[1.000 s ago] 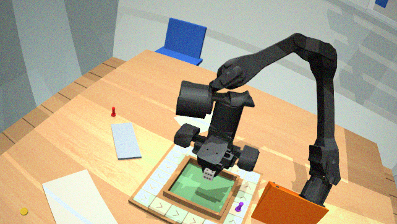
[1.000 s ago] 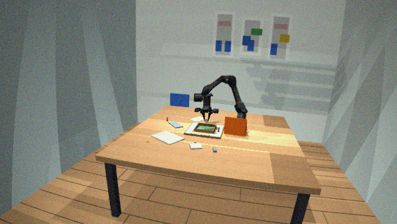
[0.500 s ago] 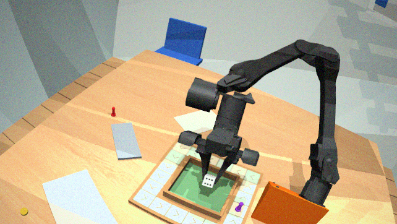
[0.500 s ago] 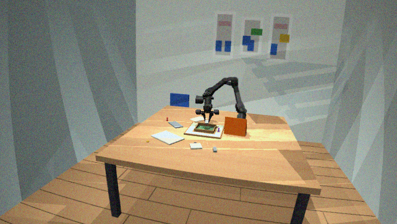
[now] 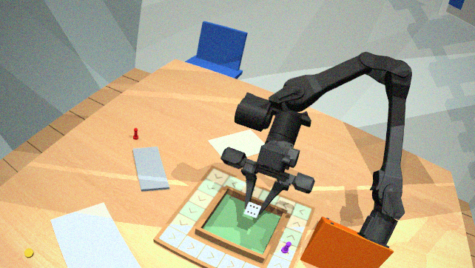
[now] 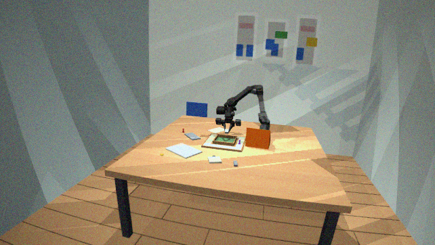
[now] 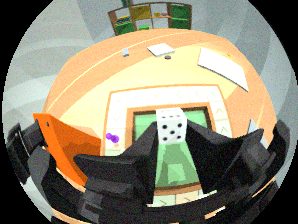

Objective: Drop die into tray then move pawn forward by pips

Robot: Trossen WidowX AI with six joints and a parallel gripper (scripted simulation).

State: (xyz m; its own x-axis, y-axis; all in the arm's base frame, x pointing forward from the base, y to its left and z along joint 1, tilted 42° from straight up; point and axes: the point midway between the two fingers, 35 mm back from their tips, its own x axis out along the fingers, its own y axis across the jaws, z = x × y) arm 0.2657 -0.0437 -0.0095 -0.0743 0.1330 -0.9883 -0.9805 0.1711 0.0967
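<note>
Now: gripper tip right at the white die. Also, from my gripper tip: grey slab: 28 cm ahead, 9 cm to the right, 9 cm below; then green dice tray: 9 cm below, 2 cm to the right, 1 cm ahead; then purple pawn: 10 cm behind, 7 cm below, 1 cm to the left.
</note>
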